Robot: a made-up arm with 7 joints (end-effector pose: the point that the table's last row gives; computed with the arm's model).
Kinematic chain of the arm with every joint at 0, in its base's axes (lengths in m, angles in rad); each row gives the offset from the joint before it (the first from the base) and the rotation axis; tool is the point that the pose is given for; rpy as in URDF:
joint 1: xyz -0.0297 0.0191 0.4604 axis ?
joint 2: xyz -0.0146 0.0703 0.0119 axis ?
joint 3: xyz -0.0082 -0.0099 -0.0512 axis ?
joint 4: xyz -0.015 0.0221 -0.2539 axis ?
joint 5: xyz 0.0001 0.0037 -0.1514 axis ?
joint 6: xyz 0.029 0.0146 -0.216 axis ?
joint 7: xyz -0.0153 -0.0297 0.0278 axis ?
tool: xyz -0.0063 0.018 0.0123 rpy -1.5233 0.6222 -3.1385
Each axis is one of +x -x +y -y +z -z.
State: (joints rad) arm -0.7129 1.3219 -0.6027 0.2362 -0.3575 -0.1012 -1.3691
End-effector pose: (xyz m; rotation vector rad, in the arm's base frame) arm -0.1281 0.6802 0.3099 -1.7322 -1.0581 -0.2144
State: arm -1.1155 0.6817 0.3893 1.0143 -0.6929 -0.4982 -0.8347
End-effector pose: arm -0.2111 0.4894 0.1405 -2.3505 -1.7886 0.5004
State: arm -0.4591 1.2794 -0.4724 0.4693 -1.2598 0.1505 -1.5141
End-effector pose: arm -0.0553 0.6461 0.2339 -2.0037 -0.2666 -0.4212
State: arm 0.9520 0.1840 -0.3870 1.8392 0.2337 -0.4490 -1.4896
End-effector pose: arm 0.3086 0.0037 0.5417 0.4190 -0.1420 0.3114
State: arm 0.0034 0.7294 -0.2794 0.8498 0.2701 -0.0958 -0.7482
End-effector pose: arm 0.1741 0.3884 0.0527 1.4900 1.9455 -0.1732
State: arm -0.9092 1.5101 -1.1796 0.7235 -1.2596 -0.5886 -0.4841
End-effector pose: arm -0.1361 0.6434 0.2629 -1.0109 0.5667 1.5344
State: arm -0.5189 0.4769 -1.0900 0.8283 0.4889 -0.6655 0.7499
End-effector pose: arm -0.2141 0.1522 -0.1009 1.0660 0.0043 -2.5789
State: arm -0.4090 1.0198 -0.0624 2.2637 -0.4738 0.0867 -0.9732
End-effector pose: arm 0.1347 0.1660 0.3290 2.2434 0.6487 0.6482
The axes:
joint 1: -y
joint 2: +x
joint 3: +z
joint 4: -y
joint 5: +z
joint 6: +y
joint 7: -x

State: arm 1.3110 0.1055 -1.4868 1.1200 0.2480 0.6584 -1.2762
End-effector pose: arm 0.3791 -0.1634 0.3688 2.1167 0.9613 0.6510
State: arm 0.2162 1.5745 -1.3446 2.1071 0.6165 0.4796 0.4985
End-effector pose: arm 0.1000 0.2130 0.2409 -1.3178 -0.8170 2.4009
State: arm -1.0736 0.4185 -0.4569 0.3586 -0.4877 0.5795 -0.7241
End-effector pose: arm -0.4743 0.2702 0.1203 -0.8786 -1.1451 0.9842
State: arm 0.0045 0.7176 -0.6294 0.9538 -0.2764 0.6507 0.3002
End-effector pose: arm 0.1816 0.2829 0.0216 -1.3974 -1.8261 1.5364
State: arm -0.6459 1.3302 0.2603 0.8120 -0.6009 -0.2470 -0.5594
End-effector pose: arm 0.0854 0.6245 0.3117 -2.0626 -1.5462 -0.0341
